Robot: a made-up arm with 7 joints. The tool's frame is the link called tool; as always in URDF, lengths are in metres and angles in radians.
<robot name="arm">
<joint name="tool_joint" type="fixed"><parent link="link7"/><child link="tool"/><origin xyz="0.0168 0.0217 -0.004" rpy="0 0 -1.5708"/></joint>
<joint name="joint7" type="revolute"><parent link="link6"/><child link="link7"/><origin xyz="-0.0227 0.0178 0.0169" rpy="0 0 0"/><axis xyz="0 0 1"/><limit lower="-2.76" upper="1.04" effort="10" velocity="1.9"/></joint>
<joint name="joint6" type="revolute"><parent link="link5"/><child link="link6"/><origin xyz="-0.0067 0.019 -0.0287" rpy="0 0 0"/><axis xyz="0 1 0"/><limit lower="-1.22" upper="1.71" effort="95" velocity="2.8"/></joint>
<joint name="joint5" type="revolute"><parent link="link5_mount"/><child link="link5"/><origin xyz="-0.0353 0.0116 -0.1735" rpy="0 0 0"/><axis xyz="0 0 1"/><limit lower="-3.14" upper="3.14" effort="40" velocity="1.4"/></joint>
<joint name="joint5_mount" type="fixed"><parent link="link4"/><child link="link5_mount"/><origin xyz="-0.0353 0.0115 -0.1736" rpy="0 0 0"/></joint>
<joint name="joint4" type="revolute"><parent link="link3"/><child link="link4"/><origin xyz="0.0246 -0.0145 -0.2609" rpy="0 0 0"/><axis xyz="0 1 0"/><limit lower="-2.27" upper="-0.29" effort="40" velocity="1.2"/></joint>
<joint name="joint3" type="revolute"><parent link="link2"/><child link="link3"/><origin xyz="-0.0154 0.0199 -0.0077" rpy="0 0 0"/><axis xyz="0 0 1"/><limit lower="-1.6" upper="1.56" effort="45" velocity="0.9"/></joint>
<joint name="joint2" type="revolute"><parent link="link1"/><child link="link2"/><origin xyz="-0.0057 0.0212 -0.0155" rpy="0 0 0"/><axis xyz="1 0 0"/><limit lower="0.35" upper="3.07" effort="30" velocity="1.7"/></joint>
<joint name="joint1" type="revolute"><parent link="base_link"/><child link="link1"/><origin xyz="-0.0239 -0.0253 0.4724" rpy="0 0 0"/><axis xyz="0 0.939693 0.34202"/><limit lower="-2.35" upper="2.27" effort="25" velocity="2.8"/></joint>
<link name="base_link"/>
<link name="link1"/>
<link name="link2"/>
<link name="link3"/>
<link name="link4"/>
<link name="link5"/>
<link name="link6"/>
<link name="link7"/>
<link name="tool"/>
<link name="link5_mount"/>
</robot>
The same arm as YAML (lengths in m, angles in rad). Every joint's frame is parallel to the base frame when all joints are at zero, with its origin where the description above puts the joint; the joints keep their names.
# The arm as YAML. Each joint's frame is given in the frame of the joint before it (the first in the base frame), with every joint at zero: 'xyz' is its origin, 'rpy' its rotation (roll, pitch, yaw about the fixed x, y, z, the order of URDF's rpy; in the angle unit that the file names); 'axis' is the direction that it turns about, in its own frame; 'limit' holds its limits. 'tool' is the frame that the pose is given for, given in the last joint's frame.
units:
  length: m
  angle: rad
joints:
  - name: joint1
    type: revolute
    origin:
      xyz: [-0.0239, -0.0253, 0.4724]
      rpy: [0.0, 0.0, 0.0]
    axis: [0.0, 0.9397, 0.342]
    limit:
      lower: -2.35
      upper: 2.27
  - name: joint2
    type: revolute
    origin:
      xyz: [-0.0057, 0.0212, -0.0155]
      rpy: [0.0, 0.0, 0.0]
    axis: "+x"
    limit:
      lower: 0.35
      upper: 3.07
  - name: joint3
    type: revolute
    origin:
      xyz: [-0.0154, 0.0199, -0.0077]
      rpy: [0.0, 0.0, 0.0]
    axis: "+z"
    limit:
      lower: -1.6
      upper: 1.56
  - name: joint4
    type: revolute
    origin:
      xyz: [0.0246, -0.0145, -0.2609]
      rpy: [0.0, 0.0, 0.0]
    axis: "+y"
    limit:
      lower: -2.27
      upper: -0.29
  - name: joint5
    type: revolute
    origin:
      xyz: [-0.0706, 0.0231, -0.3471]
      rpy: [0.0, 0.0, 0.0]
    axis: "+z"
    limit:
      lower: -3.14
      upper: 3.14
  - name: joint6
    type: revolute
    origin:
      xyz: [-0.0067, 0.019, -0.0287]
      rpy: [0.0, 0.0, 0.0]
    axis: "+y"
    limit:
      lower: -1.22
      upper: 1.71
  - name: joint7
    type: revolute
    origin:
      xyz: [-0.0227, 0.0178, 0.0169]
      rpy: [0.0, 0.0, 0.0]
    axis: "+z"
    limit:
      lower: -2.76
      upper: 1.04
tool:
  origin:
    xyz: [0.0168, 0.0217, -0.004]
    rpy: [0.0, 0.0, -1.5708]

